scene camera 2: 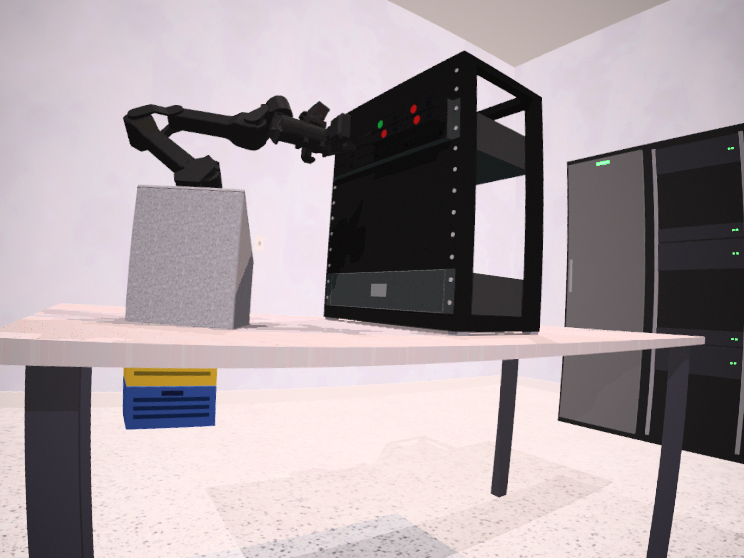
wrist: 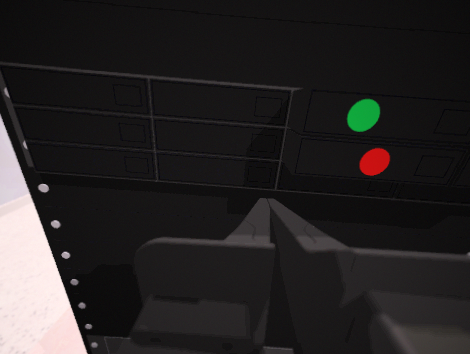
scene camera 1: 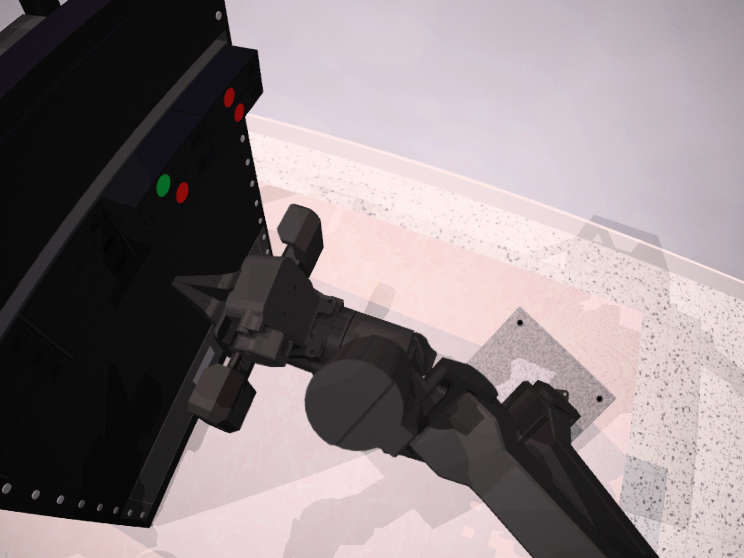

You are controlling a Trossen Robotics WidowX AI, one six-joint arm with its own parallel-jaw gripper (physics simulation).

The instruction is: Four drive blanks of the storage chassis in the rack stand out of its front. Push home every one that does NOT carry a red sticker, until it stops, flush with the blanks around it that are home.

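Where they show: gripper, fingertip midpoint: (scene camera 2: 355, 148) (wrist: 265, 205) (scene camera 1: 174, 282); arm's base, link origin: (scene camera 2: 181, 222) (scene camera 1: 542, 412).
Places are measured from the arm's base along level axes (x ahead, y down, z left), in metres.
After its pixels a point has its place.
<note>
The black storage chassis (scene camera 1: 180, 120) @(x 0.439, y -0.314, z -0.061 m) (scene camera 2: 396, 141) @(x 0.453, y -0.258, z -0.026 m) (wrist: 215, 132) @(x 0.466, y -0.278, z 0.095 m) sits high in the rack (scene camera 2: 465, 240) @(x 0.479, y -0.017, z -0.216 m). A blank with a green sticker (scene camera 1: 163, 184) @(x 0.425, y -0.302, z 0.002 m) (scene camera 2: 379, 124) @(x 0.425, y -0.301, z 0.005 m) (wrist: 363, 115) @(x 0.425, y -0.301, z 0.002 m) stands out of the front. Directly below it is a blank with a red sticker (scene camera 1: 182, 192) @(x 0.424, y -0.272, z -0.015 m) (scene camera 2: 383, 133) @(x 0.424, y -0.273, z -0.013 m) (wrist: 374, 161) @(x 0.424, y -0.272, z -0.014 m). Two more red stickers, an upper (scene camera 1: 228, 97) @(x 0.419, y -0.302, z -0.114 m) (scene camera 2: 413, 108) @(x 0.419, y -0.302, z -0.115 m) and a lower (scene camera 1: 239, 112) @(x 0.418, y -0.272, z -0.127 m) (scene camera 2: 416, 119) @(x 0.418, y -0.273, z -0.126 m), are farther right. The two left columns look recessed in the wrist view. My gripper (scene camera 1: 174, 280) @(x 0.402, y -0.247, z 0.060 m) (wrist: 265, 205) @(x 0.402, y -0.247, z 0.060 m) is shut and empty, its tips below the chassis's lower edge, left of the green sticker.
A grey panel (scene camera 2: 357, 291) @(x 0.482, y 0.088, z 0.123 m) fills the rack's bottom. The arm's base stands on a speckled grey pedestal (scene camera 2: 189, 258) @(x -0.002, y 0.066, z -0.082 m) on the pink table (scene camera 2: 288, 354) @(x 0.040, y 0.177, z -0.338 m). Tall server cabinets (scene camera 2: 606, 288) stand behind at the right. Yellow (scene camera 2: 171, 376) and blue (scene camera 2: 170, 407) boxes show below the table.
</note>
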